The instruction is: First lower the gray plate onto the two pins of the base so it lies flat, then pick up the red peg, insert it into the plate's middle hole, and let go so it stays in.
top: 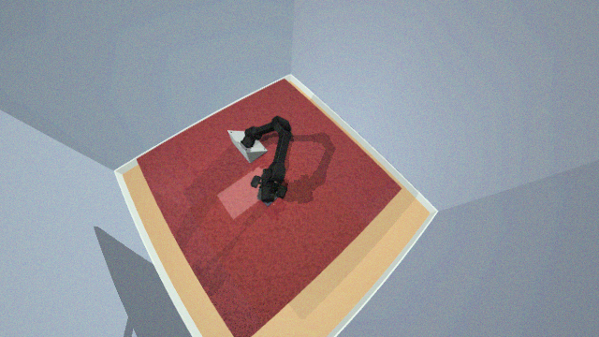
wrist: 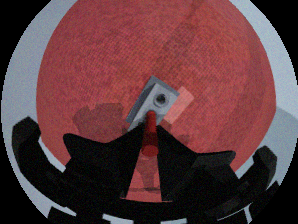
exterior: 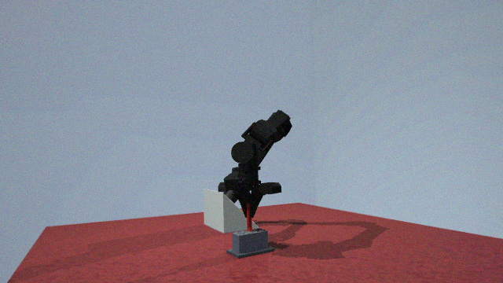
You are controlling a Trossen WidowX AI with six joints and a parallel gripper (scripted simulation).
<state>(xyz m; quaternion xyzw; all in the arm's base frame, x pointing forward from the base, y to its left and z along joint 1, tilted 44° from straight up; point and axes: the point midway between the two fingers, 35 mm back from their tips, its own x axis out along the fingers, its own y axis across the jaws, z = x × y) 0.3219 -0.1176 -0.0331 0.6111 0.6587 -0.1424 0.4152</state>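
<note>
Now: gripper tip right at the red peg. From my gripper tip the other things lie so: gray plate (50 mm below); then dark base (90 mm below).
</note>
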